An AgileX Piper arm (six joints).
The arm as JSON. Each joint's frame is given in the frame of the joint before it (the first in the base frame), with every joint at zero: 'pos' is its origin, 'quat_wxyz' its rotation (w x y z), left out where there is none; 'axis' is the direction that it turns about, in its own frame. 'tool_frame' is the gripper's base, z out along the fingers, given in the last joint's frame.
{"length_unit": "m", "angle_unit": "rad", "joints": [
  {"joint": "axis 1", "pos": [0.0, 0.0, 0.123], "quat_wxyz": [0.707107, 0.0, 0.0, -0.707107], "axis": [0.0, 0.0, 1.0]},
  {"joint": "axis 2", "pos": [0.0, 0.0, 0.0], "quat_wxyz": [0.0, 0.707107, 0.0, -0.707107], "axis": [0.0, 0.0, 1.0]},
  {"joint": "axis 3", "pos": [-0.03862, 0.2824, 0.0], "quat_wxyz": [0.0, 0.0, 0.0, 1.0], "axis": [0.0, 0.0, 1.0]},
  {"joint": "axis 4", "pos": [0.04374, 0.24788, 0.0], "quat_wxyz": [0.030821, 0.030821, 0.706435, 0.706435], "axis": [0.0, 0.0, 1.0]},
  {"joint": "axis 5", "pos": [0.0, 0.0, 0.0], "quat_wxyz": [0.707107, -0.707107, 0.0, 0.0], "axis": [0.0, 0.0, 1.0]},
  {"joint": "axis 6", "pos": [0.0, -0.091, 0.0], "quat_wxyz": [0.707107, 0.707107, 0.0, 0.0], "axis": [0.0, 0.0, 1.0]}
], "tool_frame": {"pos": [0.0, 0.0, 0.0]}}
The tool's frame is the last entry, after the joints.
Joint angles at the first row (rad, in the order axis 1, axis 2, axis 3, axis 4, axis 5, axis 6):
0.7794, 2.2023, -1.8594, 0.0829, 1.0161, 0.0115
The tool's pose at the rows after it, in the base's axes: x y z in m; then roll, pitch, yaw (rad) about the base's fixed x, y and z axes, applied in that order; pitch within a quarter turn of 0, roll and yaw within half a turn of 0:
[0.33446, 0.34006, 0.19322, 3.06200, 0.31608, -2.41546]
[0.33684, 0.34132, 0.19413, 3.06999, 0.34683, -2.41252]
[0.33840, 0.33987, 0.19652, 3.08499, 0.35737, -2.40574]
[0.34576, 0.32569, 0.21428, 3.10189, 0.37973, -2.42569]
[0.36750, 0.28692, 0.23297, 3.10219, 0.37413, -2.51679]
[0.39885, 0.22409, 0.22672, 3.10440, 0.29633, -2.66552]
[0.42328, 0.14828, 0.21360, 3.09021, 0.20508, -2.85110]
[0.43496, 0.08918, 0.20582, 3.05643, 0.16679, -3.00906]
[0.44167, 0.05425, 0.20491, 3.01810, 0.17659, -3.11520]
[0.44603, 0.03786, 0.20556, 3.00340, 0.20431, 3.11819]
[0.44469, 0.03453, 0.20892, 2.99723, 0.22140, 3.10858]
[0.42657, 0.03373, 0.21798, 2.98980, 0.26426, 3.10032]
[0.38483, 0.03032, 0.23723, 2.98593, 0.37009, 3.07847]
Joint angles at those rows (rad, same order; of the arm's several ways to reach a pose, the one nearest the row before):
0.7818, 2.2169, -1.8594, 0.0748, 0.9819, 0.0115
0.7818, 2.2168, -1.8594, 0.0658, 0.9517, 0.0115
0.7797, 2.2121, -1.8595, 0.0508, 0.9466, 0.0115
0.7504, 2.1736, -1.8594, 0.0328, 0.9633, 0.0133
0.6575, 2.1292, -1.8573, 0.0324, 1.0112, 0.0133
0.5062, 2.1224, -1.8299, 0.0324, 1.0684, 0.0133
0.3281, 2.1245, -1.7890, 0.0486, 1.1161, 0.0155
0.1867, 2.1245, -1.7593, 0.0844, 1.1231, 0.0169
0.0997, 2.1245, -1.7536, 0.1235, 1.1051, 0.0169
0.0602, 2.1245, -1.7536, 0.1373, 1.0761, 0.0169
0.0520, 2.1099, -1.7404, 0.1436, 1.0603, 0.0130
0.0520, 2.0208, -1.6230, 0.1520, 0.9887, 0.0067
0.0520, 1.8269, -1.3895, 0.1520, 0.8418, 0.0063

